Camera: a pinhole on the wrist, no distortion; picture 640 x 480 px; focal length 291.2 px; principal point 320.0 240.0 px. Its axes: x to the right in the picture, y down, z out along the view. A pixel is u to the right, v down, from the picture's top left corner.
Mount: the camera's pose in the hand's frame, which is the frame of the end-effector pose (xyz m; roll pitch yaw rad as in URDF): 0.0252 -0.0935 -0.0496 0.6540 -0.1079 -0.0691
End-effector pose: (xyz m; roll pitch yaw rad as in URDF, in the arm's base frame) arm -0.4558 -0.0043 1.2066 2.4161 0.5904 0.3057
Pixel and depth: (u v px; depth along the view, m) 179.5 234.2 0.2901
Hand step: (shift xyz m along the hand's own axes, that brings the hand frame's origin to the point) -0.1505 -0.2628 0.1607
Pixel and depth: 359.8 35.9 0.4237
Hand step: 0.0318 -0.5886 0.1113
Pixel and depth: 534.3 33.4 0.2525
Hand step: 0.1793 -0.4007 0.0613
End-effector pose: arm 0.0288 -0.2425 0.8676 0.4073 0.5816 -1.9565
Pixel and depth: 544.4 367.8 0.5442
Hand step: 0.3693 -0.2592 0.5694
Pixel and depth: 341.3 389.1 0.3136
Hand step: 0.0063 -0.1557 0.2974
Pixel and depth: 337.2 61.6 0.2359
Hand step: 0.0105 -0.3513 0.0506
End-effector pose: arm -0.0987 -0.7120 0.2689 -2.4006 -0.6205 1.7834
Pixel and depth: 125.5 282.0 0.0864
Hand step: -0.0432 -0.1315 0.0199
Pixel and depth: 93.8 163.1 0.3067
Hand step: -0.2493 -0.3260 0.1178
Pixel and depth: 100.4 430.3 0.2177
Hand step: -0.1668 -0.0998 0.1905
